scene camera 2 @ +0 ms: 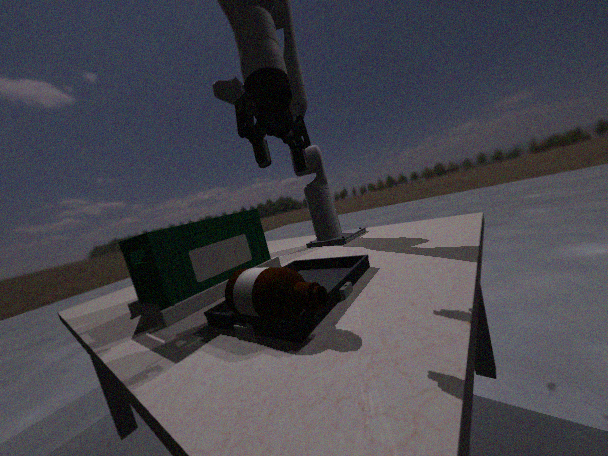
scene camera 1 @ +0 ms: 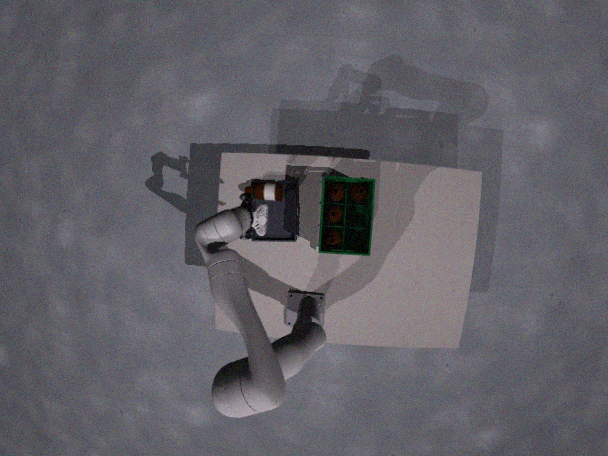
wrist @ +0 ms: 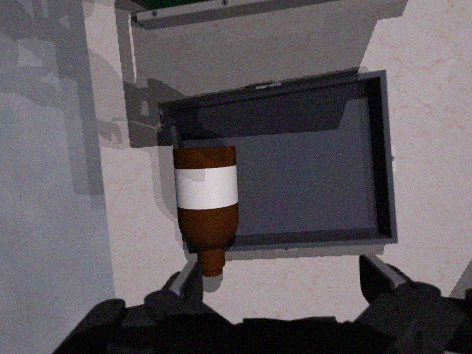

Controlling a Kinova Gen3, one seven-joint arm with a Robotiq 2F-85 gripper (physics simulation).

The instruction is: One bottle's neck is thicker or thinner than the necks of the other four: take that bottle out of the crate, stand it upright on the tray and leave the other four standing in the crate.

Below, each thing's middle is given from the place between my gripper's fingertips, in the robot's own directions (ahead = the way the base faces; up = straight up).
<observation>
The dark tray (scene camera 2: 338, 275) lies 1 cm ahead of my hand, 4 cm to the right of it and 21 cm below it.
</observation>
